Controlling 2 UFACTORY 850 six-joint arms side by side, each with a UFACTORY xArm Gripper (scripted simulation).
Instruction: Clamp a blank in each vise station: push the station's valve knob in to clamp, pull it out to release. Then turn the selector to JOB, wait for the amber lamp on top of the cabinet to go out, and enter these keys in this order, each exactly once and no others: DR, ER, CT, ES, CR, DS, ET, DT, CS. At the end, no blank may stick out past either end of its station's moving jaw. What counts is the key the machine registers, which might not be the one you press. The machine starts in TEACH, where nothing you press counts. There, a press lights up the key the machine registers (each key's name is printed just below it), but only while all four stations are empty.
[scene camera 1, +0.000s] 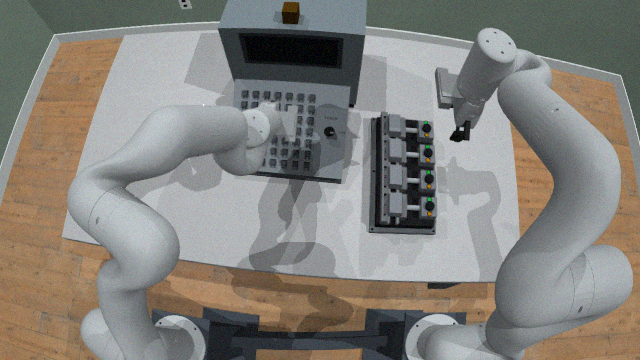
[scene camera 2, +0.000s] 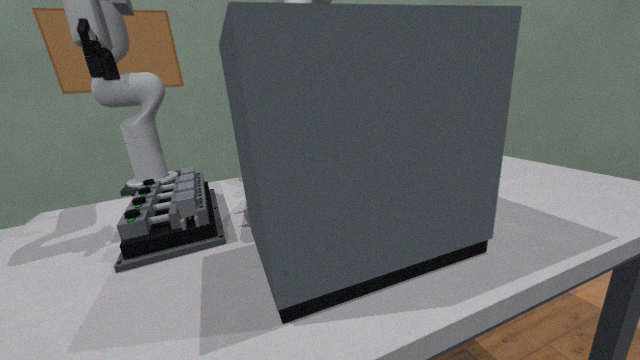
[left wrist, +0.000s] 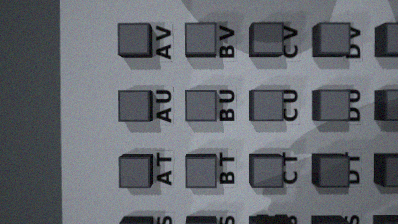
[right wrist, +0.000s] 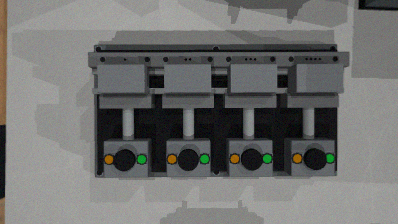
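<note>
A cabinet (left wrist: 38, 173) and a key panel (left wrist: 91, 72) are visible. So are a grey blank (right wrist: 111, 78), a grey blank (right wrist: 178, 78), a grey blank (right wrist: 241, 78) and a grey blank (right wrist: 302, 78). I also see my right gripper (scene camera 1: 453, 123), (scene camera 2: 107, 78).
</note>
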